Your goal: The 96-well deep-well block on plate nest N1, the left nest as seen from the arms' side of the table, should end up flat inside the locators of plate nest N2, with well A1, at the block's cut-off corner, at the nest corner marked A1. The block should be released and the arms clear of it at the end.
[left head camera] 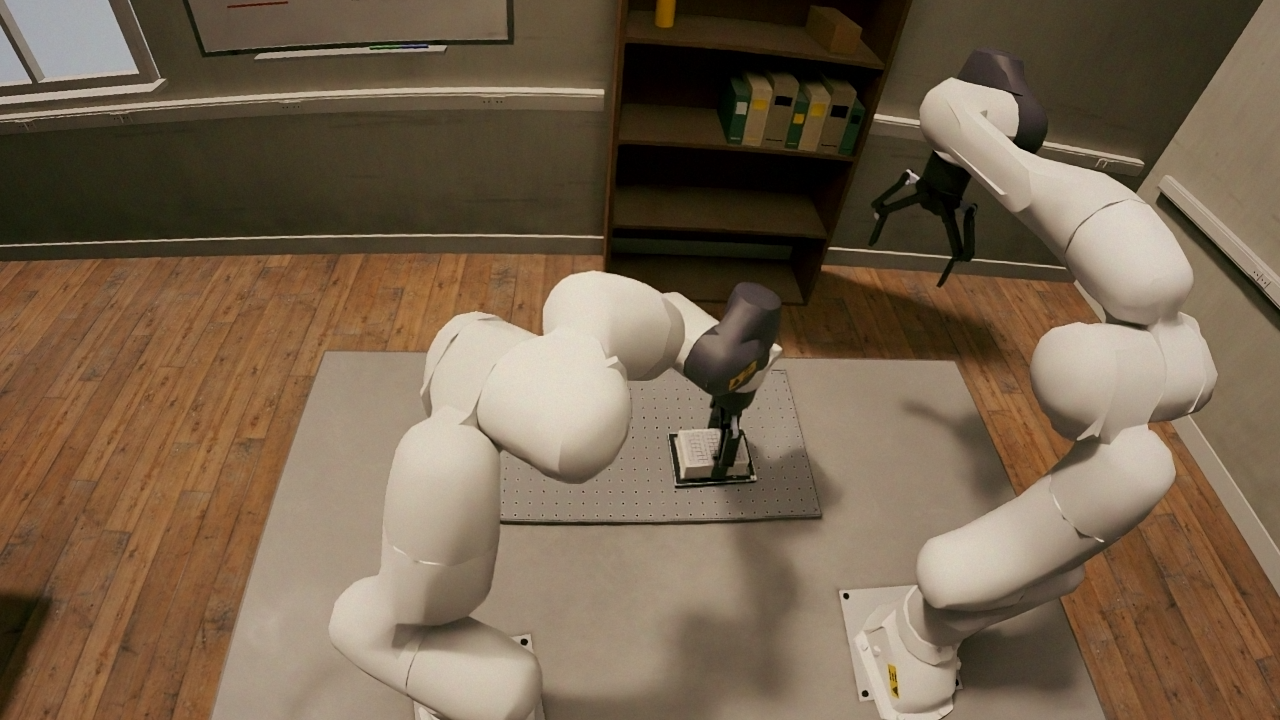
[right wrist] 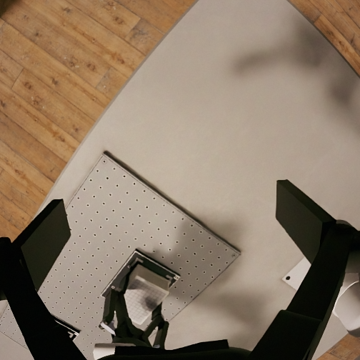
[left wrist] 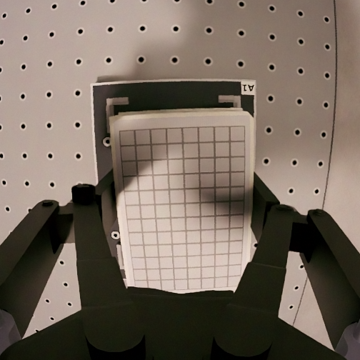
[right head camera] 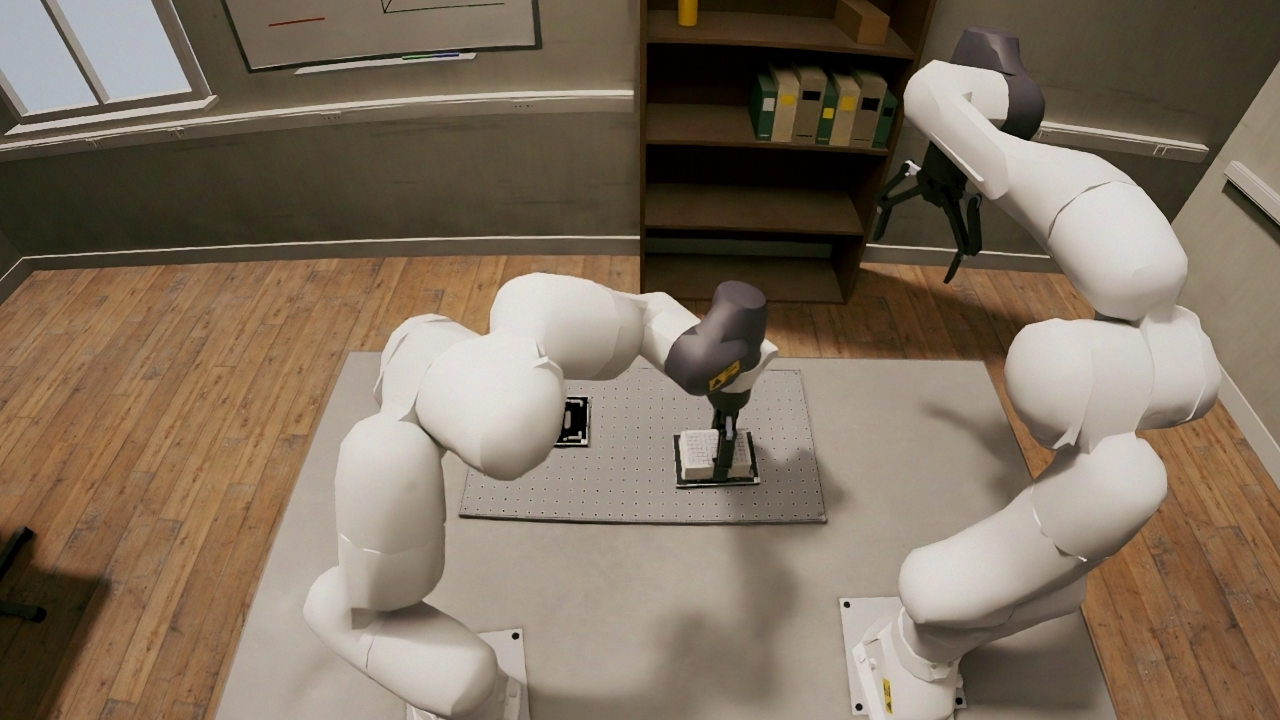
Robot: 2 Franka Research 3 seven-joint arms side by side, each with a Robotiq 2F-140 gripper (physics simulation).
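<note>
The white deep-well block (left head camera: 698,452) (right head camera: 698,452) (left wrist: 185,150) (right wrist: 147,295) is level, over plate nest N2 (left wrist: 165,91), the right nest. My left gripper (left head camera: 729,447) (right head camera: 725,454) is shut on the block's long sides. In the left wrist view the block's cut corner is at the upper right, on the side of the nest's A1 label (left wrist: 248,88). Corner locators show beyond its far edge; whether its base is seated between them is hidden. Nest N1 (right head camera: 577,420) is partly behind the left arm and holds no block. My right gripper (left head camera: 908,262) (right head camera: 913,257) (right wrist: 170,209) is open, high and away.
The nests stand on a perforated board (left head camera: 590,510) (right head camera: 617,510) (right wrist: 190,240) on the grey table (left head camera: 626,608) (right head camera: 617,608). The left arm reaches across the board's left part. The right arm stands at the right. A bookshelf (left head camera: 613,205) is behind the table.
</note>
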